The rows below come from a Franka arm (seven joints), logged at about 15 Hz.
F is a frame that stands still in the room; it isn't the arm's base.
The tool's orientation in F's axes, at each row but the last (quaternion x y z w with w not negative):
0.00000 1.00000 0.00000 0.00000
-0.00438 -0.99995 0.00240 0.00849
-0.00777 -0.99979 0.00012 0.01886
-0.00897 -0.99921 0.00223 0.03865
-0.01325 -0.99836 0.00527 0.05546
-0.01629 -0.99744 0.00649 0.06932
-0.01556 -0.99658 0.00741 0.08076
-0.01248 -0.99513 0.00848 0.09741
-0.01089 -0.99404 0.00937 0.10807
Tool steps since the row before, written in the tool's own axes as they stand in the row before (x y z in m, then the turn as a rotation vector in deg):
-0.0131 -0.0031 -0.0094 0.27 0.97 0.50
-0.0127 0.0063 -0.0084 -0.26 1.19 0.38
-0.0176 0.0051 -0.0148 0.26 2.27 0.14
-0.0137 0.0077 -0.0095 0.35 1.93 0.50
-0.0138 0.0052 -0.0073 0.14 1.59 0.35
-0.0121 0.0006 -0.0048 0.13 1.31 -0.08
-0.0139 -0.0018 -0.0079 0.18 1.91 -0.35
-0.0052 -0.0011 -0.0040 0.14 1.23 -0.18
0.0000 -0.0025 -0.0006 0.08 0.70 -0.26
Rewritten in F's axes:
0.0131 -0.0031 0.0094 -0.27 0.97 -0.50
0.0129 0.0062 0.0082 0.26 1.19 -0.39
0.0182 0.0048 0.0141 -0.23 2.27 -0.13
0.0145 0.0075 0.0084 -0.35 1.93 -0.48
0.0147 0.0049 0.0057 -0.14 1.59 -0.35
0.0127 0.0002 0.0031 -0.08 1.31 0.08
0.0149 -0.0021 0.0056 -0.06 1.92 0.34
0.0059 -0.0012 0.0029 -0.07 1.24 0.18
0.0001 -0.0025 0.0006 -0.01 0.71 0.26

